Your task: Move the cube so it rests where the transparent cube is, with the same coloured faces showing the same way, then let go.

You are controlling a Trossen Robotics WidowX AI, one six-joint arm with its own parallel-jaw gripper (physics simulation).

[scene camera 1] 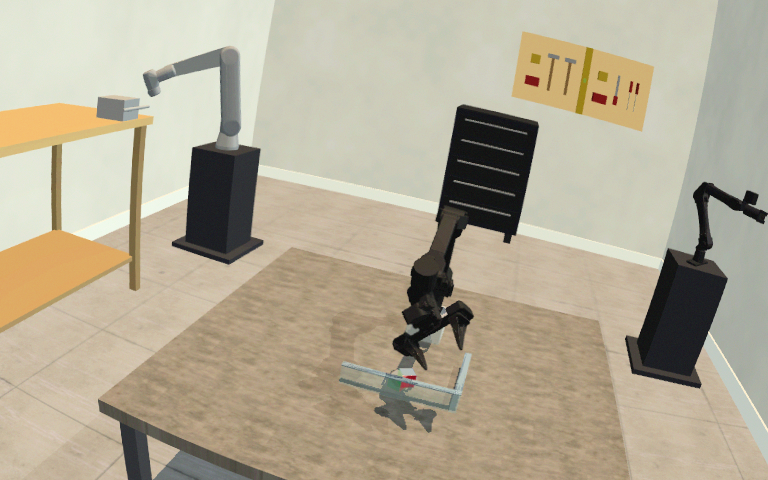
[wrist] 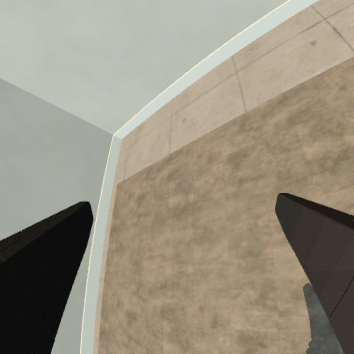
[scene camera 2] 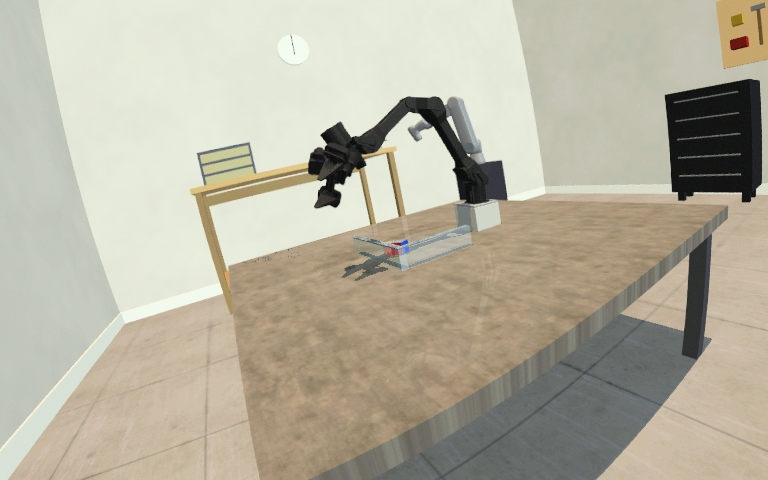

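Pixels of known places: gripper, between the fingertips: [scene camera 1: 443,359] [wrist: 185,206] [scene camera 2: 317,194]; arm's base, origin of its link: [scene camera 2: 476,201].
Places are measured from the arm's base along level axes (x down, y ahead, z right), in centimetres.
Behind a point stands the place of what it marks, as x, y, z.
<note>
The cube [scene camera 1: 407,381] {3.0, 41.5, -3.6} [scene camera 2: 394,249] sits on the table inside the corner of low clear walls. It shows red, green and white faces in scene camera 1, and red and blue in scene camera 2, partly through the walls. A separate outline of the transparent cube cannot be made out clearly; faint pale edges show close around the cube. My gripper [scene camera 1: 443,358] {-14.7, 57.0, -12.4} [scene camera 2: 320,192] {-14.7, 57.0, -12.4} [wrist: 185,206] {-14.7, 57.0, -12.4} is open and empty, high above the table and apart from the cube. The cube does not show in the wrist view.
The clear L-shaped walls [scene camera 1: 433,397] {5.6, 41.5, -11.2} [scene camera 2: 438,249] {6.7, 29.1, -17.4} stand on the table [scene camera 1: 226,362] {8.9, 51.7, 43.6} [scene camera 2: 481,339] {9.0, 48.8, -58.9} [wrist: 210,240] {9.0, 60.0, -28.8} beside the cube. The arm's pale base block [scene camera 2: 487,216] {4.9, 0.5, -5.3} stands behind them. The gripper's shadow [scene camera 1: 404,413] {9.0, 47.5, -5.6} [scene camera 2: 365,267] {9.0, 46.5, -4.8} lies by the walls.
</note>
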